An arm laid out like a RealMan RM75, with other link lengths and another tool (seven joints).
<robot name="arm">
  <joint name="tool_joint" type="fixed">
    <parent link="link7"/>
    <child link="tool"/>
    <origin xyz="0.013 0.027 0.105" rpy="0 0.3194 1.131"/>
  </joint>
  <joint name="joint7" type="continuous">
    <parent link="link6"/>
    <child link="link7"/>
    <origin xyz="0.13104 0 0" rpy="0 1.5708 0"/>
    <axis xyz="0 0 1"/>
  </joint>
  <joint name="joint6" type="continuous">
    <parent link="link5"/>
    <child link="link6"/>
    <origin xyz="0 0 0" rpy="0 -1.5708 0"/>
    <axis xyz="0 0 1"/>
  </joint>
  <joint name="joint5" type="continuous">
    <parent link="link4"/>
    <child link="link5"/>
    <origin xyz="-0.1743 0 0" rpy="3.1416 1.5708 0"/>
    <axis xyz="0 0 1"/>
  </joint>
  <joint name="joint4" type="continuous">
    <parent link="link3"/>
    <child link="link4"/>
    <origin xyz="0 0 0" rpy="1.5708 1.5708 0"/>
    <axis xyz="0 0 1"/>
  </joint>
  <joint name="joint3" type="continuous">
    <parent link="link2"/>
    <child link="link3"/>
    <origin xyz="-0.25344 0 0" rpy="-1.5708 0 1.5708"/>
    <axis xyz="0 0 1"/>
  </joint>
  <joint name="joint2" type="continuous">
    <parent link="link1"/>
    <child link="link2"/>
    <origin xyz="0 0 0" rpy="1.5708 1.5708 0"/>
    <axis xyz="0 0 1"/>
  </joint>
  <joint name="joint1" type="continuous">
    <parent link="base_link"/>
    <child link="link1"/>
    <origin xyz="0 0 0.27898" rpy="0 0 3.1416"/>
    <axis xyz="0 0 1"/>
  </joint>
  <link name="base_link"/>
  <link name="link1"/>
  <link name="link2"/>
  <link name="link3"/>
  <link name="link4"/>
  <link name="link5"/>
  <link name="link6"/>
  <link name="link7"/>
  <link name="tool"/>
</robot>
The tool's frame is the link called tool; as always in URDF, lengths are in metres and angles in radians. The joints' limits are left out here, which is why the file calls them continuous.
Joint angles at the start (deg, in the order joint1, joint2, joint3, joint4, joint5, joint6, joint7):
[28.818 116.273 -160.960 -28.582 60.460 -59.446 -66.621]
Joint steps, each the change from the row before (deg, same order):
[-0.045 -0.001 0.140 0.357 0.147 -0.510 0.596]
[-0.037 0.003 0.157 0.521 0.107 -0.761 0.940]
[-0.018 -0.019 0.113 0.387 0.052 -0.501 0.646]
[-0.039 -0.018 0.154 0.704 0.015 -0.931 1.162]
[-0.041 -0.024 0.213 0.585 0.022 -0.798 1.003]
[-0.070 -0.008 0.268 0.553 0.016 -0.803 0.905]
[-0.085 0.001 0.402 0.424 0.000 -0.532 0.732]
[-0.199 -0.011 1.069 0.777 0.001 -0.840 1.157]
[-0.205 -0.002 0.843 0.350 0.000 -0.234 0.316]
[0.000 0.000 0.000 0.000 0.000 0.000 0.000]
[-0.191 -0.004 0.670 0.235 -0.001 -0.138 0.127]
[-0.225 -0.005 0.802 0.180 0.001 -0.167 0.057]
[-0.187 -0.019 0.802 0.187 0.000 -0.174 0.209]
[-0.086 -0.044 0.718 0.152 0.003 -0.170 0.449]
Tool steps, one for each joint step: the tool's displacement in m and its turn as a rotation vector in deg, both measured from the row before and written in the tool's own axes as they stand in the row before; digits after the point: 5 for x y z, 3 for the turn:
[0.00295 -0.00089 0.00014 0.193 0.447 0.541]
[0.00358 -0.00147 0.00016 0.309 0.487 0.790]
[0.00266 -0.00097 0.00015 0.202 0.328 0.480]
[0.00419 -0.00177 0.00005 0.388 0.464 0.825]
[0.00389 -0.00177 0.00015 0.363 0.461 0.752]
[0.00386 -0.00194 0.00008 0.409 0.491 0.720]
[0.00372 -0.00143 0.00024 0.273 0.554 0.631]
[0.00838 -0.00278 0.00076 0.532 1.336 1.036]
[0.00566 -0.00108 0.00042 0.224 1.010 0.357]
[0.00000 0.00000 0.00000 0.000 0.000 0.000]
[0.00447 -0.00069 0.00021 0.161 0.811 0.186]
[0.00489 -0.00108 0.00027 0.245 0.929 0.221]
[0.00487 -0.00122 0.00047 0.231 0.905 0.341]
[0.00413 -0.00148 0.00086 0.204 0.750 0.542]

